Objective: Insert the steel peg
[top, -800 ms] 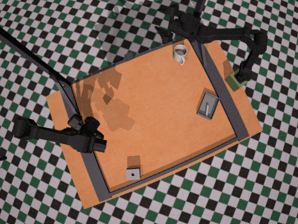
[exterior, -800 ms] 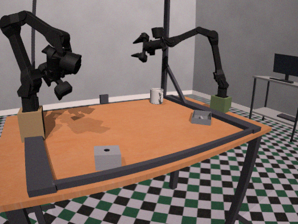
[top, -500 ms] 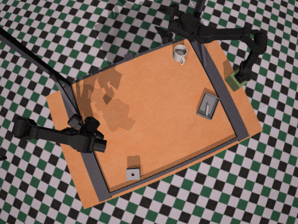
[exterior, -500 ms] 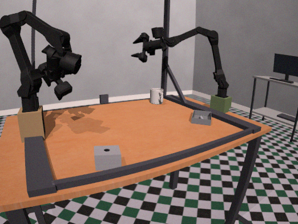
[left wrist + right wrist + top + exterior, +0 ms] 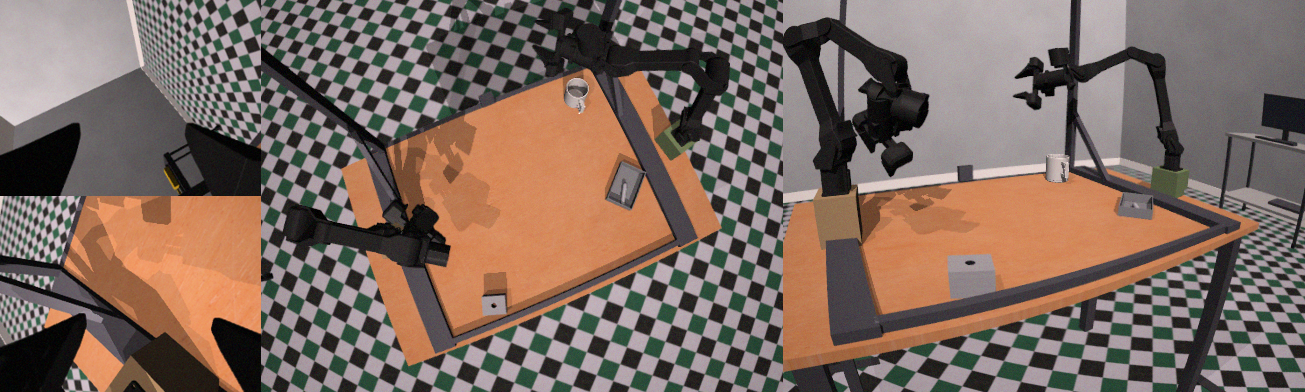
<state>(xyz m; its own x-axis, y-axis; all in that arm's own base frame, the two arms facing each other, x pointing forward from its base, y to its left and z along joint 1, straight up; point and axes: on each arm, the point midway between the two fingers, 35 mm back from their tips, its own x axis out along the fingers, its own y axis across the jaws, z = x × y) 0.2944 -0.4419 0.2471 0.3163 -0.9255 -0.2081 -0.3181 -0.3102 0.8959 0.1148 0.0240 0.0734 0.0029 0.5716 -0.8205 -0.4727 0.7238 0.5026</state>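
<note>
Right now the grey tray is 44 cm ahead of my left hand, 33 cm below it and 16 cm to the left of it. Also, from my left hand: grey block (66 cm ahead, 41 cm to the right, 30 cm below).
</note>
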